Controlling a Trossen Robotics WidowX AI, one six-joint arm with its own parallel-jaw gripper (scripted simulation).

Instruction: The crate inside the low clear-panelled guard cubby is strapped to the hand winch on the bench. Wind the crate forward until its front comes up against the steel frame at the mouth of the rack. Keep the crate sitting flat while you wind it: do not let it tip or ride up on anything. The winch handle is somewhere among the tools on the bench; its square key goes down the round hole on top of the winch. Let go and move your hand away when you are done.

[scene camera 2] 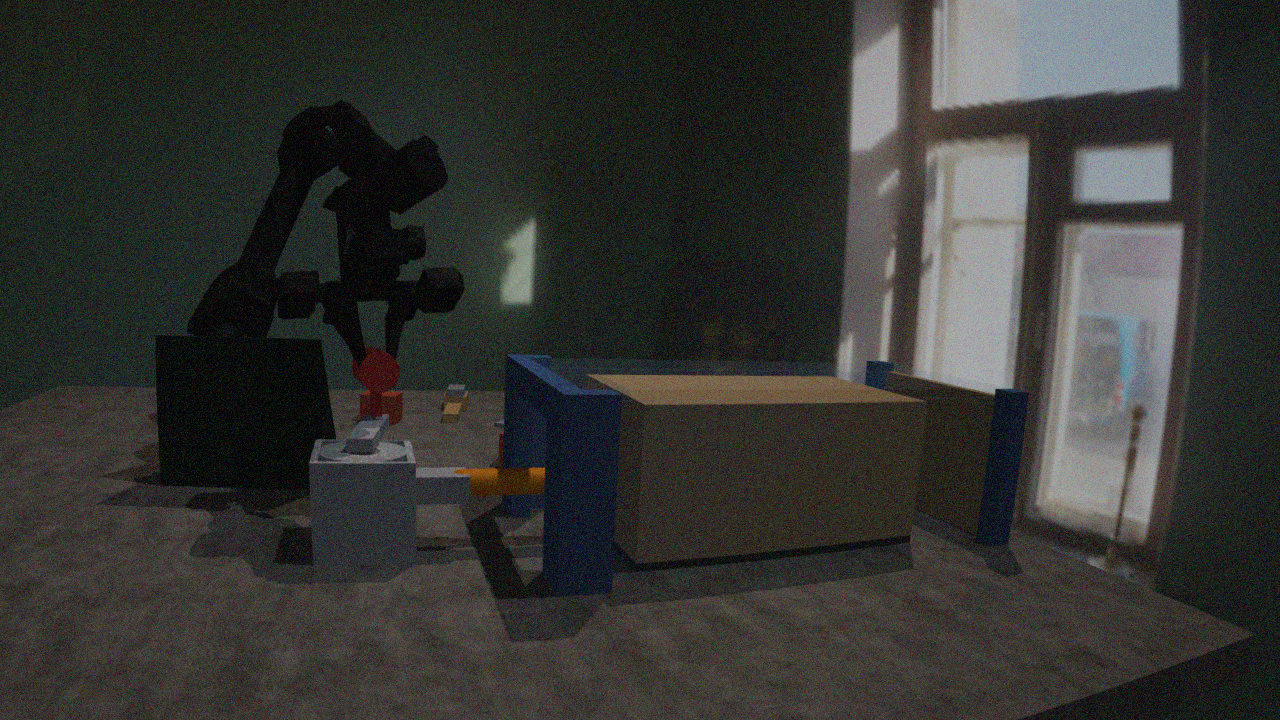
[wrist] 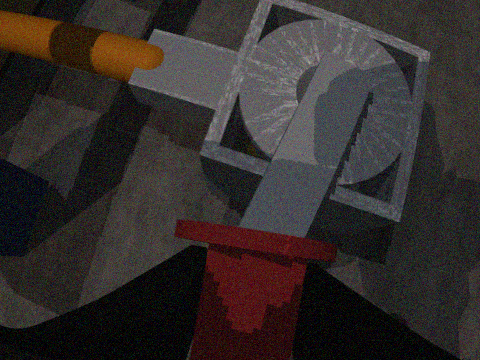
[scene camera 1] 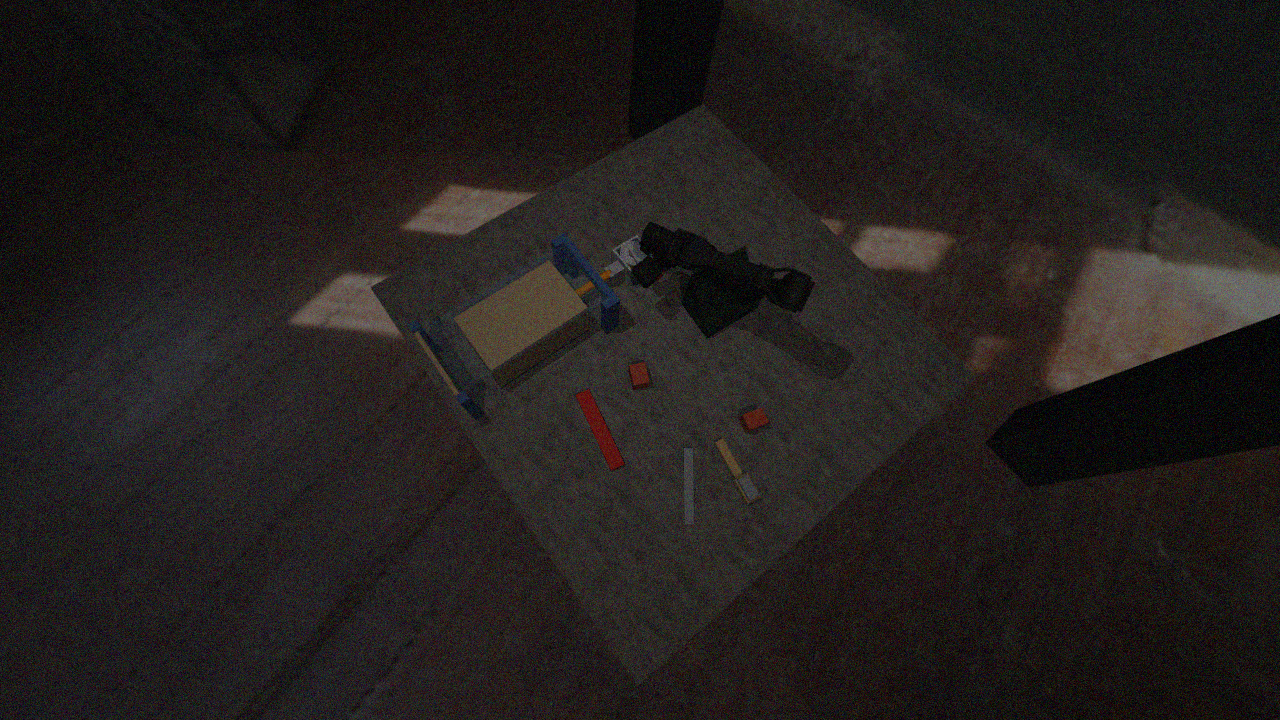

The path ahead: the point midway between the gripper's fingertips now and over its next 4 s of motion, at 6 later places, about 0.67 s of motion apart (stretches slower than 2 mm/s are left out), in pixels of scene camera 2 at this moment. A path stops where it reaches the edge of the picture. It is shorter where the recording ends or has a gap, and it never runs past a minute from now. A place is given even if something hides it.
My gripper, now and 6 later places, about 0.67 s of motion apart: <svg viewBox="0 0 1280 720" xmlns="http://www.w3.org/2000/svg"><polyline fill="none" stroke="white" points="378,372 369,371 351,372 324,373 287,377 268,381 252,386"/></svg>
